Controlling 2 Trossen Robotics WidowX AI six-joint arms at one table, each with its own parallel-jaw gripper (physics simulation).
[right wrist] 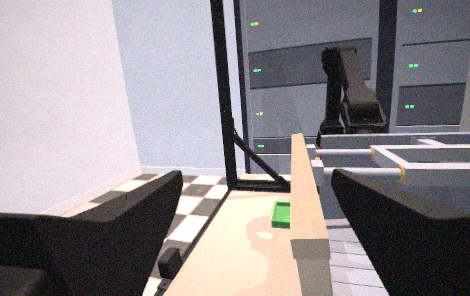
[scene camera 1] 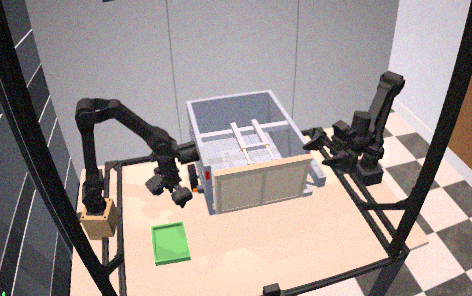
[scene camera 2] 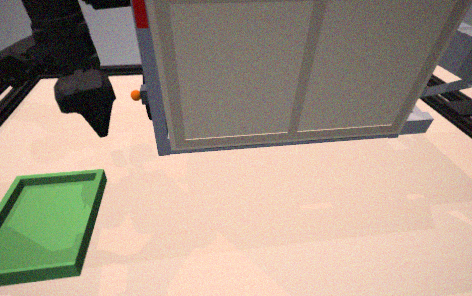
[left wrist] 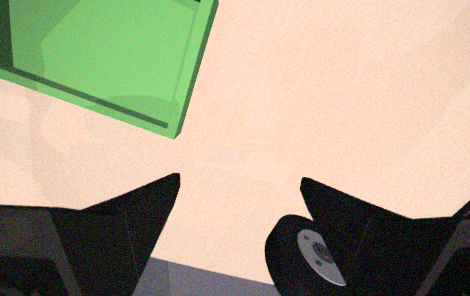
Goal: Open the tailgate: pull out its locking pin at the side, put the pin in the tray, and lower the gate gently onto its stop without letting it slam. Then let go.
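Places are measured from the left arm's base along level axes (x right, y down, z ahead), in millimetres.
Pixels of known places: left gripper, fingertip midpoint: [scene camera 2: 99, 121] [left wrist: 241, 181]; right gripper, fingertip midpoint: [right wrist: 256, 177] [scene camera 1: 312, 154]; left arm's base, link origin: [scene camera 1: 96, 208]; right arm's base, link origin: [scene camera 1: 368, 165].
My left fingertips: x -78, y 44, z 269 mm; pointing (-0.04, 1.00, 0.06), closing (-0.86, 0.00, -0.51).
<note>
For each thing: its top centre in the pictures, then the offset to it from my left fingertips. "*": a spot on its surface instead.
- grey truck bed, surface spot: [scene camera 1: 199, 136] * dx -67, dy -215, dz +94 mm
- green tray, top centre: [left wrist: 88, 32] [scene camera 2: 41, 213] [right wrist: 299, 211] [scene camera 1: 169, 240] dx +146, dy +43, dz -22 mm
- black wheel, top centre: [scene camera 1: 191, 167] dx -129, dy -39, dz +50 mm
- grey block, surface spot: [scene camera 1: 318, 173] * dx +75, dy -158, dz +454 mm
The tan tailgate [scene camera 1: 265, 185] [scene camera 2: 240, 70] [right wrist: 307, 200] stands upright across the near end of the grey truck bed [scene camera 1: 199, 136]. The pin's orange knob [scene camera 1: 195, 190] [scene camera 2: 135, 95] sticks out from a small block low on the bed's left side in both scene views. The green tray [scene camera 1: 172, 261] [scene camera 2: 92, 220] [left wrist: 194, 65] [right wrist: 281, 226] lies on the table at the lower left in scene camera 1, with no pin in it. My left gripper [scene camera 1: 169, 196] [left wrist: 241, 181] is open and empty, left of the knob and apart from it. My right gripper [scene camera 1: 315, 155] [right wrist: 256, 177] is open and empty beside the tailgate's upper right corner.
A black wheel [scene camera 1: 193, 177] [left wrist: 285, 250] sits on the bed's left side, behind the knob. Pale rails [scene camera 1: 257, 145] stand inside the bed. A grey block [scene camera 1: 318, 173] juts out at the bed's right side. A black frame runs around the table.
</note>
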